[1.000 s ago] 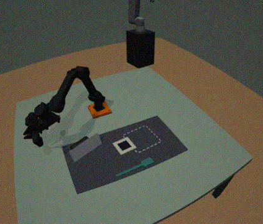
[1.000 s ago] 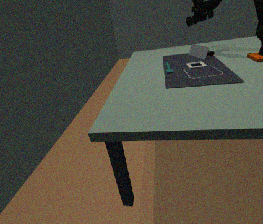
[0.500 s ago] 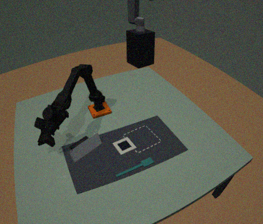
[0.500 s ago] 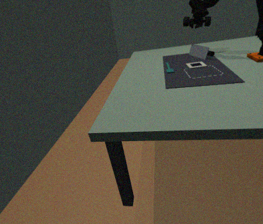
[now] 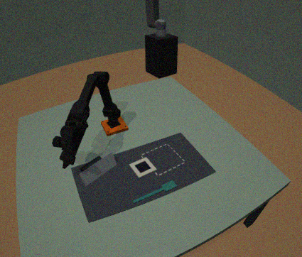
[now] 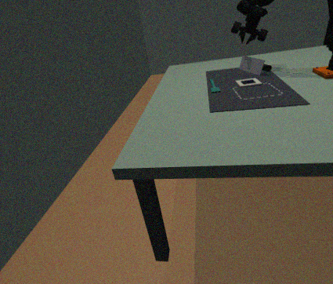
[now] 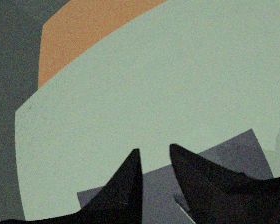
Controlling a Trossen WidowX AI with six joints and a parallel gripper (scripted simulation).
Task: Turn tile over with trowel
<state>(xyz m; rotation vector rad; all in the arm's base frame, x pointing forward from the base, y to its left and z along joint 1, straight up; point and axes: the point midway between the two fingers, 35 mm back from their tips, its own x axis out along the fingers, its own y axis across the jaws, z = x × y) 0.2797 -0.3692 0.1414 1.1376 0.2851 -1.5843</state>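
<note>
Now: gripper tip 9 cm short of the white tile, 35 cm to the right of it and 12 cm above it. Round my gripper tip: dark mat (11 cm ahead, 33 cm to the left, 15 cm below); then teal trowel (25 cm ahead, 33 cm to the left, 13 cm below).
</note>
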